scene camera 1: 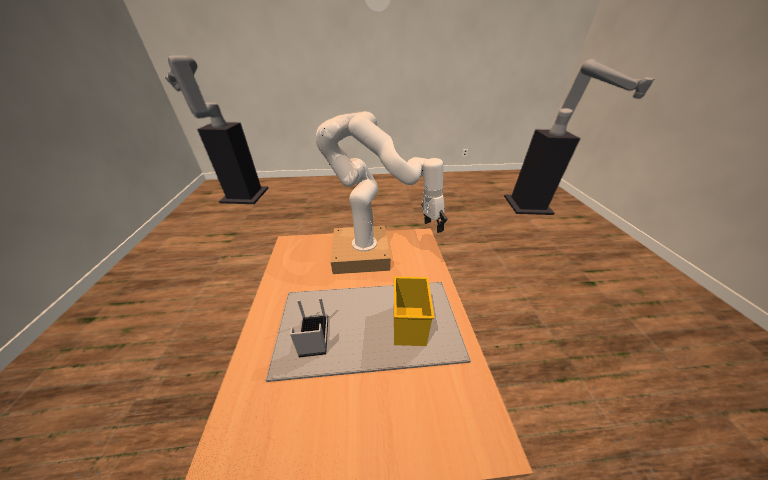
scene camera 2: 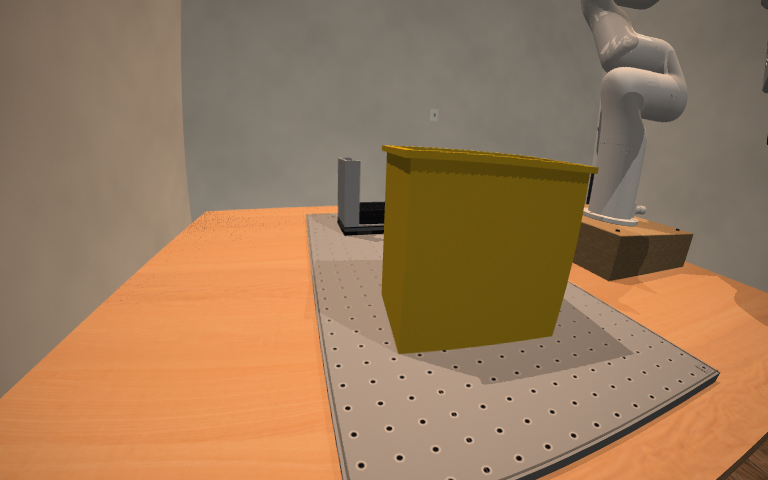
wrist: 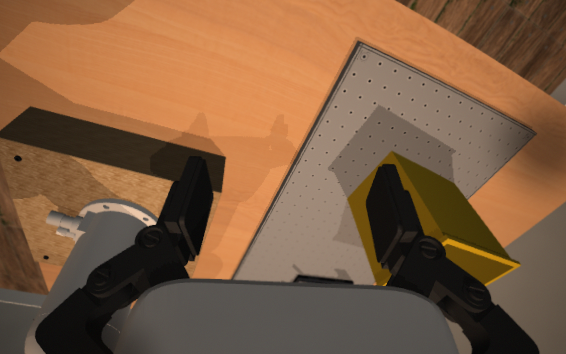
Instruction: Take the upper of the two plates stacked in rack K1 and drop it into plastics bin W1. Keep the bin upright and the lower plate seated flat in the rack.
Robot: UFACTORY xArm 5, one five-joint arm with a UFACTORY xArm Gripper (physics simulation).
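Frame: origin at the arm's base, x ahead, y left, z up, level; metres.
Where they show: gripper, fingertip midpoint: (scene camera 1: pixel 433 227) (wrist: pixel 290 179); arm's base, link origin: (scene camera 1: pixel 364 243) (scene camera 2: pixel 608 218) (wrist: pixel 123 226).
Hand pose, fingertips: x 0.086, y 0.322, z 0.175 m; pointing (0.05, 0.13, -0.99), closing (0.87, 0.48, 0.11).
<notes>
Things, the pixels of their centre, and the offset from my fingertips. Level surfaces: height alone.
- yellow plastics bin W1, body centre: (scene camera 2: pixel 473 240) (wrist: pixel 423 228) (scene camera 1: pixel 410 311) dy -0.104, dx +0.335, dz -0.152 m
- grey rack K1, body centre: (scene camera 2: pixel 378 194) (scene camera 1: pixel 311 324) dy -0.464, dx +0.398, dz -0.169 m
- perforated grey board, surface height: dz -0.241 m
- wooden table, surface height: dz -0.254 m
My gripper (scene camera 1: pixel 437 225) (wrist: pixel 290 179) is open and empty, high above the back right part of the table, behind the bin. The yellow plastics bin W1 (scene camera 1: pixel 411 331) (scene camera 2: pixel 487 254) (wrist: pixel 440 200) stands upright on the right part of the grey board. The grey rack K1 (scene camera 1: pixel 308 344) (scene camera 2: pixel 348 192) stands at the board's left, with two thin posts at its back and a light panel in front. Black plates (scene camera 1: pixel 312 323) (scene camera 2: pixel 372 212) sit low in the rack; the two cannot be told apart. In scene camera 2 the bin hides part of the rack and plates.
The perforated grey board (scene camera 1: pixel 362 362) (scene camera 2: pixel 390 407) (wrist: pixel 320 185) lies on the wooden table (scene camera 1: pixel 362 424) (scene camera 2: pixel 198 339) (wrist: pixel 165 65). My arm's wooden base block (scene camera 1: pixel 360 264) (scene camera 2: pixel 623 249) (wrist: pixel 100 170) stands behind it. Two other arms on black pedestals (scene camera 1: pixel 231 164) (scene camera 1: pixel 542 172) stand at the back left and right.
</notes>
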